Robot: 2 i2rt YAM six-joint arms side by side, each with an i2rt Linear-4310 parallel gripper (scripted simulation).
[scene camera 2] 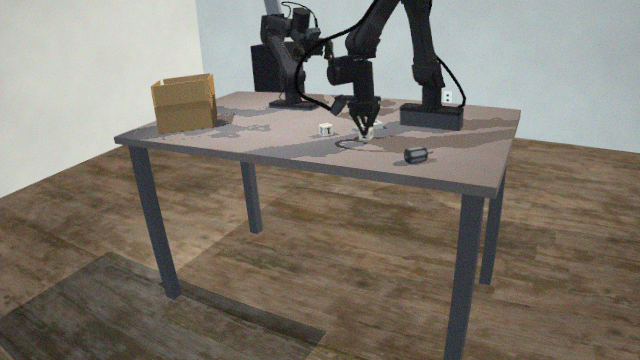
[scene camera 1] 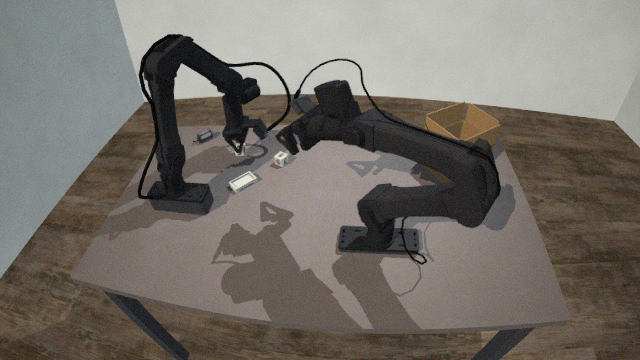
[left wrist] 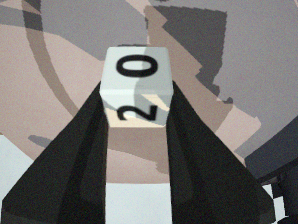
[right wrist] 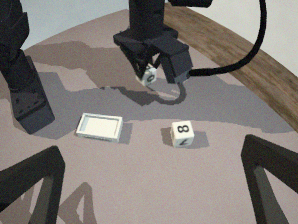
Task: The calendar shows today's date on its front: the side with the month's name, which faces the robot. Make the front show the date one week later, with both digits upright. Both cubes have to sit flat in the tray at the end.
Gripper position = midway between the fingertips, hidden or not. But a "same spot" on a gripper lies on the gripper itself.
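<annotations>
There's a cardboard box in scene camera 2 (pixel 186 106) and in scene camera 1 (pixel 480 120), but the box is out of frame in the left wrist view and it's out of frame in the right wrist view too. My left gripper shows in scene camera 1 (pixel 240 149) and scene camera 2 (pixel 366 133), and also in the left wrist view and the right wrist view. On my left gripper, (left wrist: pixel 218 180) and (right wrist: pixel 146 64) are the same spot.
</annotations>
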